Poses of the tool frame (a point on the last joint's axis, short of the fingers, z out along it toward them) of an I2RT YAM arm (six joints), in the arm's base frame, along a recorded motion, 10 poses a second.
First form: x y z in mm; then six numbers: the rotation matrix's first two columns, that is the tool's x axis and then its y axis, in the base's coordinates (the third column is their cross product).
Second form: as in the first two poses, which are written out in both.
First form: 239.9, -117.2, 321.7, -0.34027, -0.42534, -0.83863, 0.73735, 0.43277, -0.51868
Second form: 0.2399, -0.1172, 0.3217, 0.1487, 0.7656, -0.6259, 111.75
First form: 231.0, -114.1, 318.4, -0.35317, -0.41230, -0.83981, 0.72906, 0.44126, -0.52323
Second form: 0.2310, -0.1141, 0.3184, 0.1483, 0.7721, -0.6179, 112.56
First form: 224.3, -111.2, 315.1, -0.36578, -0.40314, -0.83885, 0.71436, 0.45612, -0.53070
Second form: 0.2243, -0.1112, 0.3151, 0.1429, 0.7810, -0.6080, 113.22
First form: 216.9, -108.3, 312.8, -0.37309, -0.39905, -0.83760, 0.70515, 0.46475, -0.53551
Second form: 0.2169, -0.1083, 0.3128, 0.1391, 0.7860, -0.6024, 113.59
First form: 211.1, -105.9, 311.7, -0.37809, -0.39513, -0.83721, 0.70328, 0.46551, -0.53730
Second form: 0.2111, -0.1059, 0.3117, 0.1393, 0.7872, -0.6008, 113.91
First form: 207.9, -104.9, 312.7, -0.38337, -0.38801, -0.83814, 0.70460, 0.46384, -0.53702
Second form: 0.2079, -0.1049, 0.3127, 0.1423, 0.7876, -0.5995, 114.33
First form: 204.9, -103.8, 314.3, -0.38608, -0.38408, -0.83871, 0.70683, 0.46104, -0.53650
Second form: 0.2049, -0.1038, 0.3143, 0.1448, 0.7870, -0.5998, 114.57
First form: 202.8, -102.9, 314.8, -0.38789, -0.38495, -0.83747, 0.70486, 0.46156, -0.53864
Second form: 0.2028, -0.1029, 0.3148, 0.1434, 0.7874, -0.5995, 114.65
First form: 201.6, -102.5, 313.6, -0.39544, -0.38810, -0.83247, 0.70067, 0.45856, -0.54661
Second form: 0.2016, -0.1025, 0.3136, 0.1395, 0.7871, -0.6008, 115.03
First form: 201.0, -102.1, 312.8, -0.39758, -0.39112, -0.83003, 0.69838, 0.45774, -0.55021
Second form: 0.2010, -0.1021, 0.3128, 0.1371, 0.7870, -0.6016, 115.11
